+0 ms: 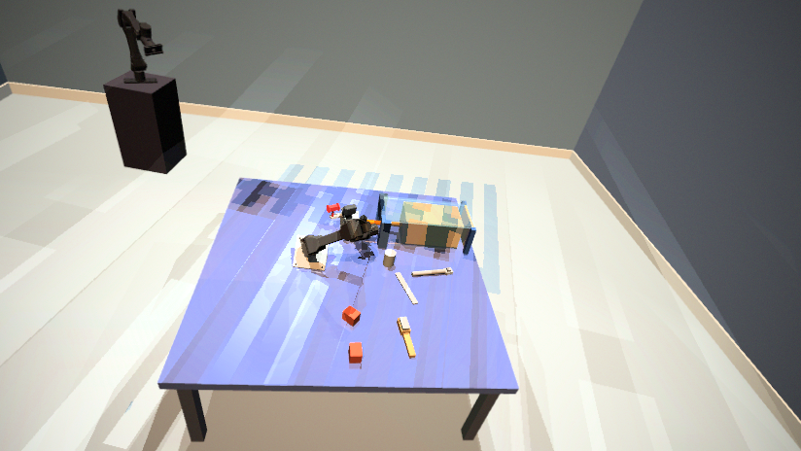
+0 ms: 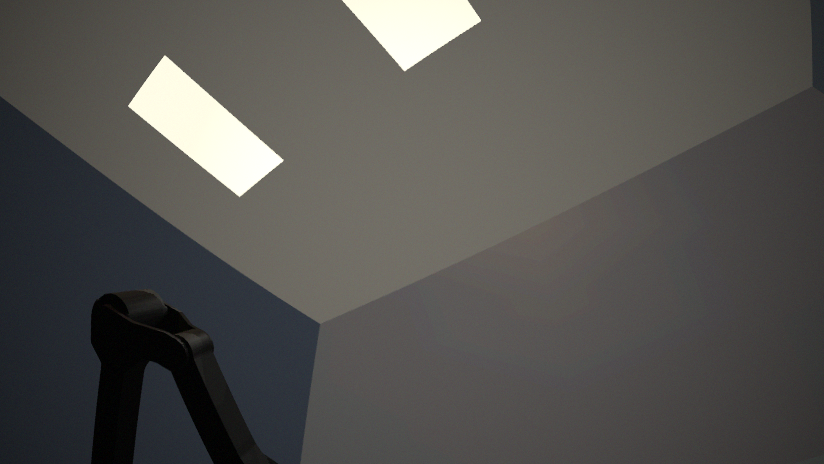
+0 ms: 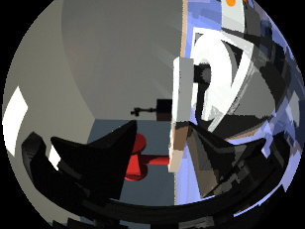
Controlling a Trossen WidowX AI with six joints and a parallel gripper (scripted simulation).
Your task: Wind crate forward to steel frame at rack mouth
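Right now my gripper tip is 10 mm past the winch handle, 10 mm to the left of it and 10 mm above it. Round my gripper tip: red piece 40 mm behind, 30 mm to the right, 20 mm above; then blue steel frame 200 mm ahead, 50 mm to the left, 20 mm below; then grey winch 30 mm ahead, 20 mm to the left, 90 mm below.
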